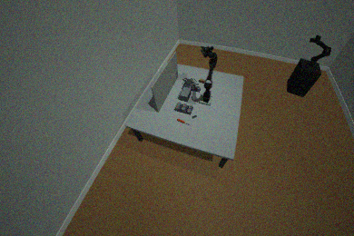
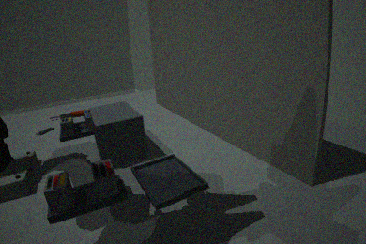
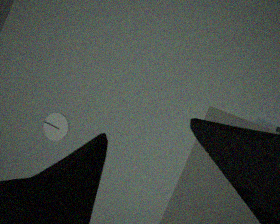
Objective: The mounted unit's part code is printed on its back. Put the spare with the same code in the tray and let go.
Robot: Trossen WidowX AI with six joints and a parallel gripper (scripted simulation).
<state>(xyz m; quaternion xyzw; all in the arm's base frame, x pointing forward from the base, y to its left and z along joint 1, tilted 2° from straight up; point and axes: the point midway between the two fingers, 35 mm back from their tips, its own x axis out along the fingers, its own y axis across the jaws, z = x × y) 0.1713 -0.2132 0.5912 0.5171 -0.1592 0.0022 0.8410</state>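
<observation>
The grey spare is 60 cm below my gripper tip, 45 cm to the left of it and 1 cm ahead of it. From my gripper tip the other things lie so: tall grey panel (42 cm below, 33 cm ahead, 26 cm to the left); then dark flat tray (64 cm below, 16 cm ahead, 6 cm to the left); then grey mounted unit (59 cm below, 24 cm to the left, 9 cm ahead).
</observation>
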